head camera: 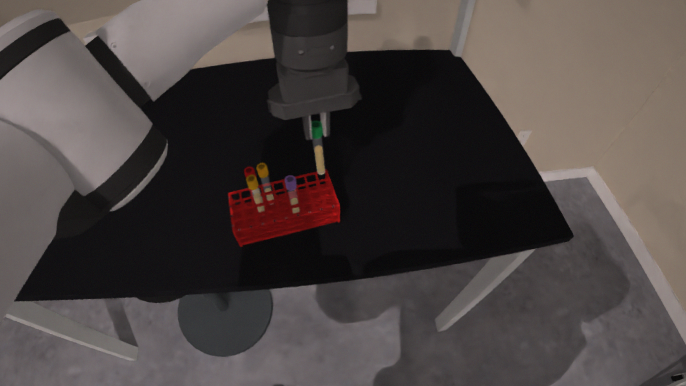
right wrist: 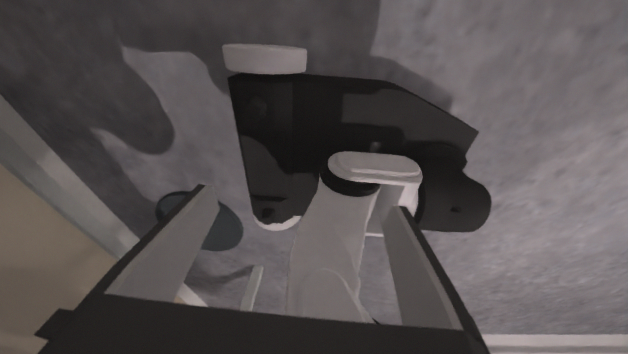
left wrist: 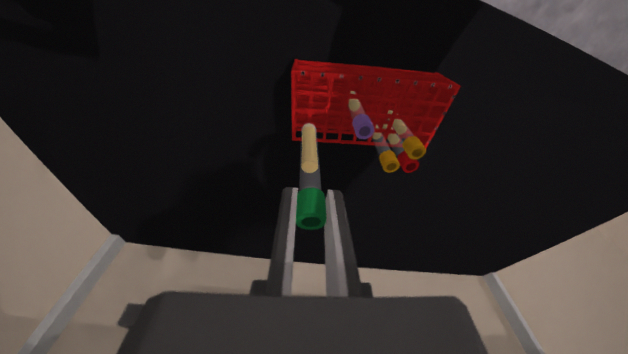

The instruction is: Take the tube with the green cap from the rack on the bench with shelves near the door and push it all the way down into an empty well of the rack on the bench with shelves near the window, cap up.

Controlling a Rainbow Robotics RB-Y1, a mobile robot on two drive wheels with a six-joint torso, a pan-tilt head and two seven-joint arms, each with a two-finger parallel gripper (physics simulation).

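Places are measured from the robot's base along level axes (x back, y right, z up), in centimetres.
Pixels of known places: left gripper, fingertip midpoint: [head camera: 316, 134] [left wrist: 311, 198]; right gripper, fingertip midpoint: [right wrist: 302, 206].
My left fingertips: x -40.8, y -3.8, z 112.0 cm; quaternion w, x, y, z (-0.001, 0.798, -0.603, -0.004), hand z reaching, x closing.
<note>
Behind a point stands the place of what it marks.
My left gripper [head camera: 317, 131] @(x -40.8, y -3.8, z 112.0 cm) [left wrist: 311, 198] @(x -40.8, y -3.8, z 112.0 cm) is shut on the green-capped tube [head camera: 319, 155] @(x -40.4, y -3.6, z 107.7 cm) [left wrist: 310, 150] @(x -40.4, y -3.6, z 107.5 cm). The tube is near upright, cap up, with pale contents. In the head camera its lower tip shows at the back right corner of the red rack [head camera: 285, 231] @(x -35.1, y -10.5, z 92.9 cm) [left wrist: 320, 103] @(x -41.3, y -5.2, z 94.5 cm); I cannot tell whether the tip is above a well or inside it. The rack holds a purple-capped tube [head camera: 290, 183] @(x -38.3, y -8.6, z 103.3 cm) [left wrist: 363, 126] @(x -38.7, y -8.3, z 103.4 cm), a red-capped tube [head camera: 249, 172] @(x -40.6, y -16.1, z 103.3 cm) [left wrist: 410, 164] @(x -40.8, y -15.9, z 103.4 cm) and two yellow-capped tubes [head camera: 262, 170] @(x -41.1, y -13.8, z 103.3 cm) [head camera: 252, 182] @(x -38.4, y -15.1, z 103.3 cm) [left wrist: 389, 161] @(x -41.3, y -13.4, z 103.3 cm) [left wrist: 414, 148] @(x -38.8, y -14.8, z 103.4 cm). My right gripper [right wrist: 302, 206] @(x 14.3, y 22.9, z 56.7 cm) is open and empty over the floor.
The rack stands on a black bench top [head camera: 425, 175] @(x -50.2, y 18.3, z 91.4 cm) [left wrist: 190, 125] @(x -53.7, y 13.3, z 91.5 cm). A beige wall [head camera: 560, 90] @(x -121.4, y 101.6, z 70.9 cm) rises behind and to the right. A round dark stool base [head camera: 225, 320] @(x -39.2, y -52.0, z 3.1 cm) [right wrist: 225, 230] @(x -31.7, y -55.0, z 3.1 cm) is on the floor by the bench. The robot's own base [right wrist: 280, 125] @(x 5.0, y 13.1, z 20.2 cm) shows below the right gripper.
</note>
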